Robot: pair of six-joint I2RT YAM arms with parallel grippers.
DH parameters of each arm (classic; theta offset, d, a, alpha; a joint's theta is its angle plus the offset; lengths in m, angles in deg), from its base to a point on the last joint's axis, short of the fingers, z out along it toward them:
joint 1: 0 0.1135 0.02 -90
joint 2: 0 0 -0.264 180
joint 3: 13.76 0 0.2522 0
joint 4: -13.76 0 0.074 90
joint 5: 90 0 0 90
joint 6: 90 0.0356 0 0
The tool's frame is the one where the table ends.
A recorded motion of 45 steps. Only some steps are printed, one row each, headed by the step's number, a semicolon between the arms.
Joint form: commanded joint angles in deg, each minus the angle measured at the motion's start. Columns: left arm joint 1, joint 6, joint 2, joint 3, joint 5, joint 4; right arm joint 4, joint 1, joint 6, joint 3, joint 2, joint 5.
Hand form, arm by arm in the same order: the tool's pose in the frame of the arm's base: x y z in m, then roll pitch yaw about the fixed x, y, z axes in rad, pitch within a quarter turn. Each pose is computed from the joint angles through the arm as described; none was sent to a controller.
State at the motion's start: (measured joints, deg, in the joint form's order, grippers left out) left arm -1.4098 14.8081 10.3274 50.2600 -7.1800 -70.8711; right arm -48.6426 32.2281 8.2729 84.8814 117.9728 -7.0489
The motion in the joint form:
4: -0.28 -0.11 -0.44 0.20 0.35 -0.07; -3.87 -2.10 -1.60 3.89 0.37 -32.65
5: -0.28 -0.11 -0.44 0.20 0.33 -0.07; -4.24 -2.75 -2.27 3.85 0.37 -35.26
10: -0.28 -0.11 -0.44 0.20 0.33 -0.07; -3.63 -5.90 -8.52 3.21 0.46 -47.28
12: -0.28 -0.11 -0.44 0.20 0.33 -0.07; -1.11 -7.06 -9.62 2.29 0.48 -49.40
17: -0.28 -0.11 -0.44 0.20 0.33 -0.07; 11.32 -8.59 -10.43 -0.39 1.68 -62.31
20: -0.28 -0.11 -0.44 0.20 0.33 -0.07; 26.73 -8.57 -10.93 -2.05 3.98 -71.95
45: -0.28 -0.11 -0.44 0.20 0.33 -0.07; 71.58 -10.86 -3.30 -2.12 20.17 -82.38
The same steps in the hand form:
4: 0.0014 0.0042 0.3084 2.6372 0.9602 2.6572; 0.3362 0.2214 0.1767 2.4397 0.0633 -2.7055
5: 0.0014 0.0042 0.3084 2.6370 0.9601 2.6573; 0.3373 0.2182 0.1775 2.3958 0.0602 -2.7047
10: 0.0014 0.0042 0.3084 2.6370 0.9601 2.6573; 0.3453 0.2031 0.1797 2.1937 0.1324 -2.6795
12: 0.0014 0.0042 0.3084 2.6370 0.9601 2.6573; 0.3502 0.1973 0.1772 2.1586 0.1761 -2.6891
17: 0.0014 0.0042 0.3084 2.6370 0.9601 2.6573; 0.3636 0.1955 0.1684 1.9355 0.3409 -2.7150
20: 0.0014 0.0042 0.3084 2.6370 0.9601 2.6573; 0.3768 0.2032 0.1588 1.7680 0.5511 -2.7183
45: 0.0014 0.0042 0.3084 2.6370 0.9601 2.6573; 0.4228 0.2036 0.0823 1.5796 0.9178 -2.7701

